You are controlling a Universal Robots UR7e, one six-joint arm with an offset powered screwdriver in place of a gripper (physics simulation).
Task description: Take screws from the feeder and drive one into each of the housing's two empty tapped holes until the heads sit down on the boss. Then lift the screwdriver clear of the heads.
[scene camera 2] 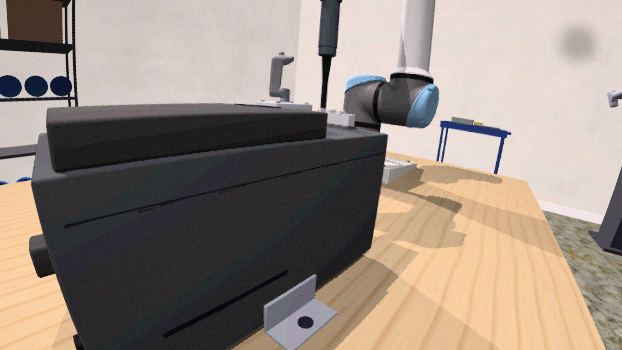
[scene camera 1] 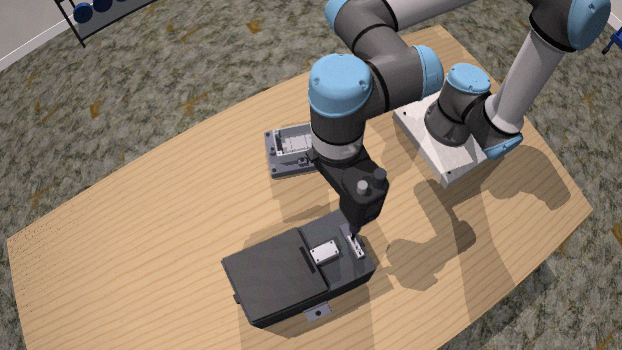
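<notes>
The screw feeder (scene camera 1: 275,275) (scene camera 2: 210,225) is a large dark box on the table. Its pale screw rail (scene camera 1: 356,248) (scene camera 2: 342,119) sits on the top at the right end. My screwdriver (scene camera 1: 354,236) (scene camera 2: 324,107) points straight down, with its bit tip at the far end of this rail. The bit's very end is too small and partly hidden, so I cannot tell whether a screw is on it. The light grey open housing (scene camera 1: 292,158) sits on a dark fixture plate (scene camera 1: 280,173) behind the feeder. My arm covers its right part, and its tapped holes are not clear. The housing does not show in scene camera 2.
A white plate (scene camera 1: 325,251) lies on the feeder's top beside its raised lid. A metal bracket (scene camera 1: 318,312) (scene camera 2: 320,312) sticks out at the feeder's front foot. My arm's pale base plate (scene camera 1: 442,172) (scene camera 2: 400,171) is at the back right. A blue side table (scene camera 2: 475,129) stands beyond.
</notes>
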